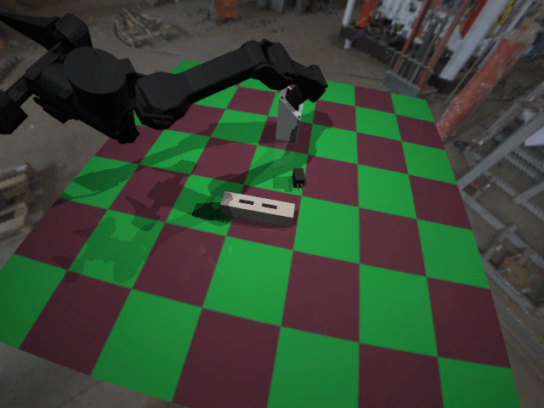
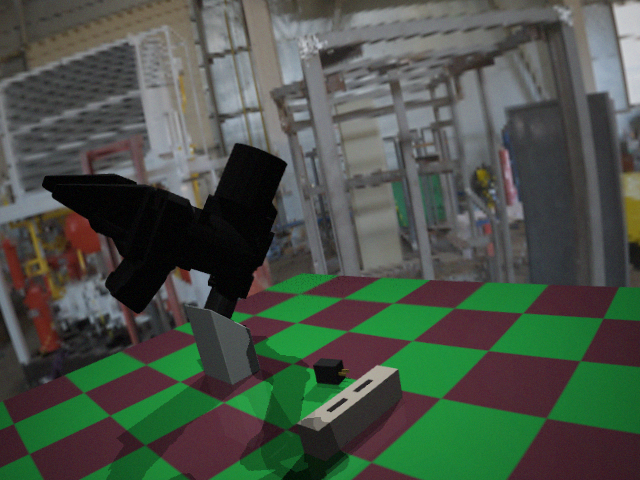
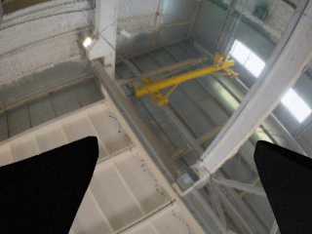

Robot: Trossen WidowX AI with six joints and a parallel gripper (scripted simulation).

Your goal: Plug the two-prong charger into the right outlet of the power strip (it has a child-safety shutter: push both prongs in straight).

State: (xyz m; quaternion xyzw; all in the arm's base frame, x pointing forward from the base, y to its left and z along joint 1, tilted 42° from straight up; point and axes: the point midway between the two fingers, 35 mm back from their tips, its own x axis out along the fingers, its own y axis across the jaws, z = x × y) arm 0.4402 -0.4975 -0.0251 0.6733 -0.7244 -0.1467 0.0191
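The black two-prong charger lies 47 cm to the left of my gripper tip, 44 cm below it and 19 cm behind it.
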